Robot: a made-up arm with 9 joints.
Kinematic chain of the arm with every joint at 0, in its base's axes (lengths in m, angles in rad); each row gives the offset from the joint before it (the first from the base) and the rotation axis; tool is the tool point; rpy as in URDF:
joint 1: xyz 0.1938 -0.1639 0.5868 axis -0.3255 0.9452 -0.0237
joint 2: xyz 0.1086 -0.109 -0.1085 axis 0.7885 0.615 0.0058
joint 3: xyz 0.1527 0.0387 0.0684 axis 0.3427 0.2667 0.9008
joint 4: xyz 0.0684 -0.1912 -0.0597 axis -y
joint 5: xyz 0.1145 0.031 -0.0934 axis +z
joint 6: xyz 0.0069 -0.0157 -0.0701 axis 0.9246 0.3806 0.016
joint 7: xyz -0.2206 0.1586 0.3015 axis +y
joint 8: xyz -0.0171 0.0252 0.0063 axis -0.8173 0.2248 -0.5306
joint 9: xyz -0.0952 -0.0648 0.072 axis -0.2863 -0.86 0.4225
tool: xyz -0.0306 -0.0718 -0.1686 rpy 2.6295 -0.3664 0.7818
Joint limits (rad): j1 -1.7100..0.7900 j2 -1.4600..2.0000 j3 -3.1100..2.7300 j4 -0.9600..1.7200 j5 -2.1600..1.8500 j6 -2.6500..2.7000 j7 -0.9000..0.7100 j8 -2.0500..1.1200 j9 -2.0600..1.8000
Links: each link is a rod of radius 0.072 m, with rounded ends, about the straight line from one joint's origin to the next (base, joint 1, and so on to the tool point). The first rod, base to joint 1, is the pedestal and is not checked.
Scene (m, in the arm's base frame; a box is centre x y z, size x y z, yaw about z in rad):
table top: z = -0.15
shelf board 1: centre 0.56 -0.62 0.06 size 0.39 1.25 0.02 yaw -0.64
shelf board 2: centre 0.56 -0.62 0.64 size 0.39 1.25 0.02 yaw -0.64
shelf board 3: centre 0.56 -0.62 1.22 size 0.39 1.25 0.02 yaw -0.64
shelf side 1: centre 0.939 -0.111 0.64 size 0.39 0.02 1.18 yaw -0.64
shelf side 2: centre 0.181 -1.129 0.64 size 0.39 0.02 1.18 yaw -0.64
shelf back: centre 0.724 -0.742 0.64 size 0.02 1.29 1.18 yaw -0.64
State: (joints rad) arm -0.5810 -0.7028 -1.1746 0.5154 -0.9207 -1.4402 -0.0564 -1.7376 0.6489
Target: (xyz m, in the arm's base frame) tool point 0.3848 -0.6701 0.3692
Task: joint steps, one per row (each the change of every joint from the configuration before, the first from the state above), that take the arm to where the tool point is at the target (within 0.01 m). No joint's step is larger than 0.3 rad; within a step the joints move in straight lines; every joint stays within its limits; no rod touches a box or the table.
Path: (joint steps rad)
1: -0.1249 -0.1484 -0.2624 -0.0233 0.0036 0.0519 0.1533 -0.0625 -0.1199
2: -0.1250 -0.1483 -0.2625 -0.0233 0.0036 0.0520 0.1533 -0.0625 -0.1198
3: -0.1249 -0.1484 -0.2624 -0.0233 0.0036 0.0519 0.1532 -0.0624 -0.1199
4: -0.1249 -0.1484 -0.2625 -0.0233 0.0037 0.0520 0.1533 -0.0625 -0.1199
5: -0.1249 -0.1483 -0.2624 -0.0232 0.0036 0.0519 0.1533 -0.0625 -0.1199
6: 0.1325 0.2534 -0.0114 0.0200 0.0404 -0.1722 -0.2224 0.2338 0.0979
7: 0.1325 0.2534 -0.0113 0.0200 0.0404 -0.1722 -0.2224 0.2338 0.0979
8: 0.1326 0.2534 -0.0113 0.0201 0.0403 -0.1723 -0.2224 0.2338 0.0979
9: 0.1325 0.2533 -0.0113 0.0200 0.0404 -0.1722 -0.2224 0.2338 0.0979
10: 0.0360 0.0232 0.2163 -0.1068 -0.0074 -0.0227 0.0578 -0.1031 -0.0092
11: 0.0360 0.0232 0.2164 -0.1069 -0.0075 -0.0227 0.0579 -0.1032 -0.0092
12: 0.0360 0.0231 0.2164 -0.1069 -0.0075 -0.0226 0.0579 -0.1031 -0.0092

